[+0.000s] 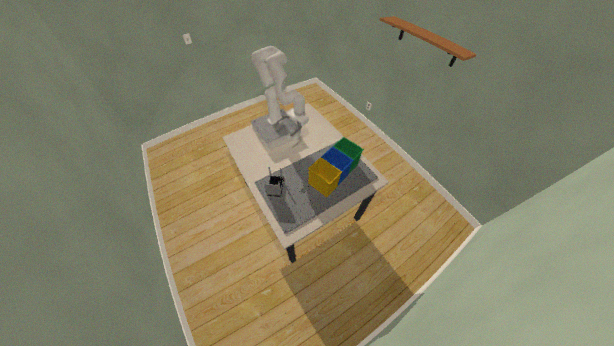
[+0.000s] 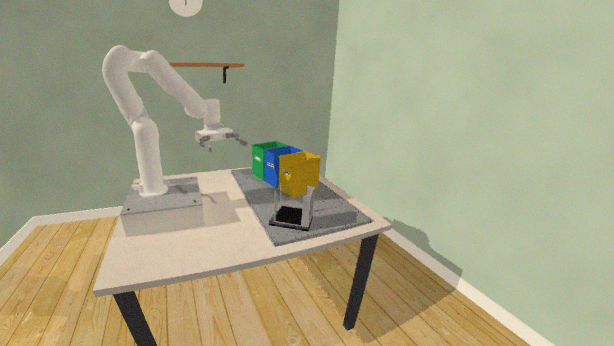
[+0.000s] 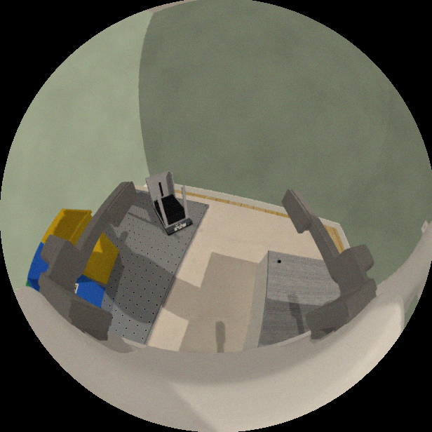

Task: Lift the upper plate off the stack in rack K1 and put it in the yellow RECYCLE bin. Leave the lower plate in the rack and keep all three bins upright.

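Places are measured from the arm's base along level axes (x ahead, y left, z up), in millimetres.
Pixels of known places: hand at its tool point: (image 1: pixel 284 128) (image 2: pixel 226 145); arm's base at its link origin: (image 1: pixel 275 120) (image 2: pixel 153 191).
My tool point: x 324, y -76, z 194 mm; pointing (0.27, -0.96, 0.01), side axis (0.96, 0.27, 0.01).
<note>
Ahead of a thing's pixels: the offset from my tool point to its middle. Level surfaces: height alone.
Rack K1 {212 mm right, 209 mm ahead, 205 mm down} (image 1: pixel 273 188) (image 2: pixel 308 207) (image 3: pixel 159 186) stands upright at the near end of the perforated grey mat, with a tall grey back panel and thin front posts. Black square plate material {218 mm right, 217 mm ahead, 240 mm down} (image 1: pixel 275 180) (image 2: pixel 289 215) (image 3: pixel 171 209) lies flat in it; I cannot tell the upper plate from the lower one. The yellow RECYCLE bin {75 mm left, 378 mm ahead, 190 mm down} (image 1: pixel 324 181) (image 2: pixel 300 176) (image 3: pixel 102 257) stands upright beyond the rack; its label is unreadable here. My gripper (image 2: pixel 227 146) (image 3: pixel 212 205) is wide open and empty, pointing down, high above the table between the arm base and the bins, well away from the rack.
The blue bin {204 mm left, 343 mm ahead, 190 mm down} (image 1: pixel 337 159) (image 2: pixel 271 168) (image 3: pixel 90 291) and green bin {332 mm left, 309 mm ahead, 190 mm down} (image 1: pixel 353 149) (image 2: pixel 258 162) stand upright in a row behind the yellow one on the mat {280 mm down} (image 1: pixel 300 215) (image 2: pixel 262 205) (image 3: pixel 140 285). The grey arm base (image 2: pixel 165 215) (image 3: pixel 295 280) stands on the table.
</note>
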